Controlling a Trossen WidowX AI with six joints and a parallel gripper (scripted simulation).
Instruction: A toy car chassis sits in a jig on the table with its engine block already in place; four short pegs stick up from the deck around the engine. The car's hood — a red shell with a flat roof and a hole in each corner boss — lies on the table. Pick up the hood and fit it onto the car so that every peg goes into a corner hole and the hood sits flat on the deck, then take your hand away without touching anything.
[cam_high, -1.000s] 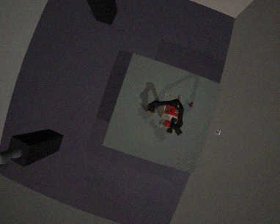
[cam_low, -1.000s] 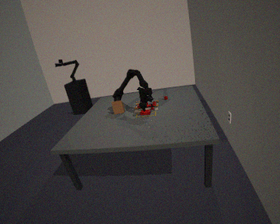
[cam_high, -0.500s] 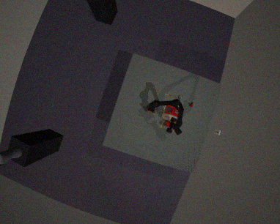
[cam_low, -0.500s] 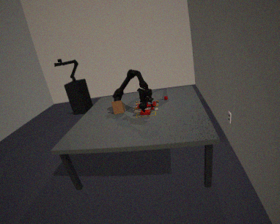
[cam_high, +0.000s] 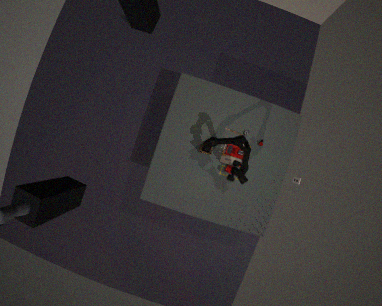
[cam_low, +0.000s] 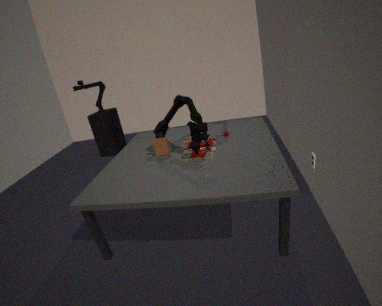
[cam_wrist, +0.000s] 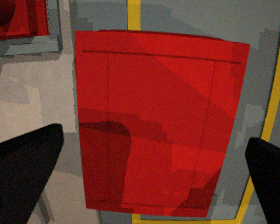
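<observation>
Right now my gripper tip is 10 mm above the red hood.
</observation>
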